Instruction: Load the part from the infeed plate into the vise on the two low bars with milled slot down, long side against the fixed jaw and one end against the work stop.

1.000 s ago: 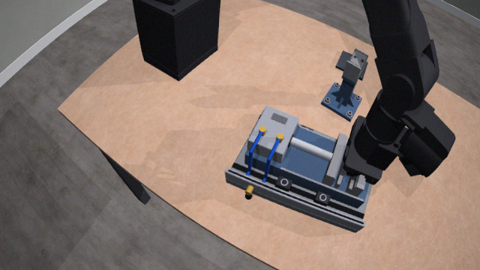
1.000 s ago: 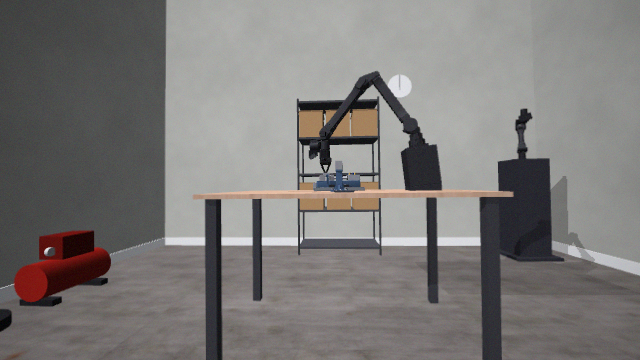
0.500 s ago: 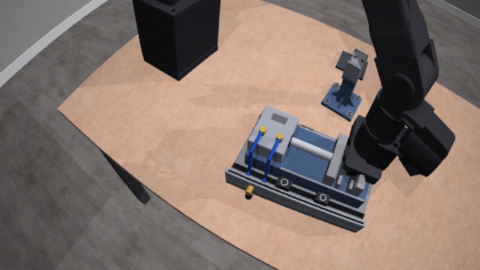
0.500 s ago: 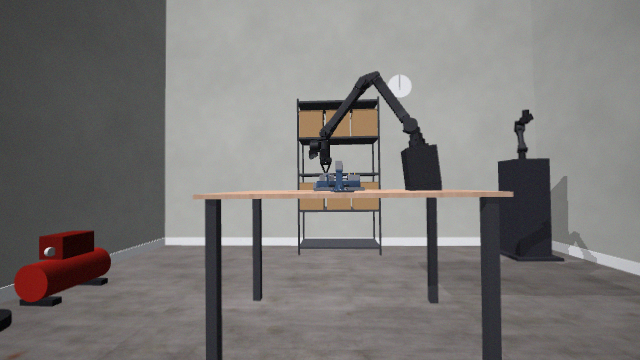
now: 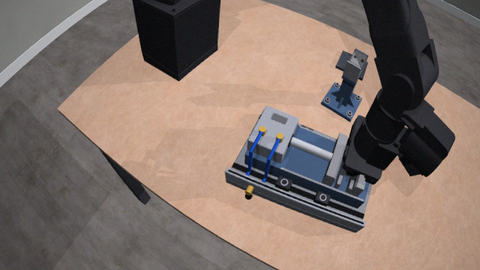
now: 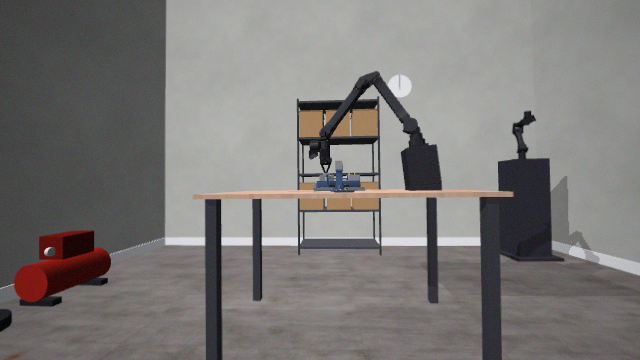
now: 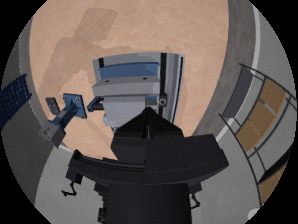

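Right now the grey part is 3 cm to the left of my hand and 2 cm below it. From my hand the other things lie so: moving jaw 4 cm behind, 3 cm to the left, 3 cm below; then fixed jaw 4 cm to the left, 3 cm below, 3 cm ahead; then work stop 8 cm to the left, 2 cm below, 1 cm behind.
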